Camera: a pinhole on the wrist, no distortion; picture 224 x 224 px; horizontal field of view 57.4 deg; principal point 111.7 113.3 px. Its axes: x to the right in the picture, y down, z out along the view. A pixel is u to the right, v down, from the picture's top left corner.
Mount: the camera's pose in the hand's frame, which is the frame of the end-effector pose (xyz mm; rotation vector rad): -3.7 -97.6 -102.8 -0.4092 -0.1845 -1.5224
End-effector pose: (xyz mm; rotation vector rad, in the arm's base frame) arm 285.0 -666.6 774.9 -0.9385 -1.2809 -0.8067
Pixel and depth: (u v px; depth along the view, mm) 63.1 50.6 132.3
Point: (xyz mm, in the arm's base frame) 258.8 -663.2 750.4
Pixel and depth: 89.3 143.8 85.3
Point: 248.2 -717.2 800.5
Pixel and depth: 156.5 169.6 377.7
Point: 165.8 -442.7 942.4
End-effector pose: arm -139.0 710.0 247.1 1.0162 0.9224 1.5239
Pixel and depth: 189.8 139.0 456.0
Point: 226.8 864.8 309.0
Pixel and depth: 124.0 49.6 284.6
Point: 35.5 668.7 294.2
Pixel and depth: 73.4 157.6 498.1
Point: 71.9 859.2 536.6
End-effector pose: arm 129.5 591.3 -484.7 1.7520 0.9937 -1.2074
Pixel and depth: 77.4 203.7 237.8
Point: 156.1 525.3 -626.3
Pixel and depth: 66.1 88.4 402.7
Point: 166.5 319.6 -521.3
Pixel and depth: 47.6 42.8 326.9
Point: 156.6 372.1 -437.1
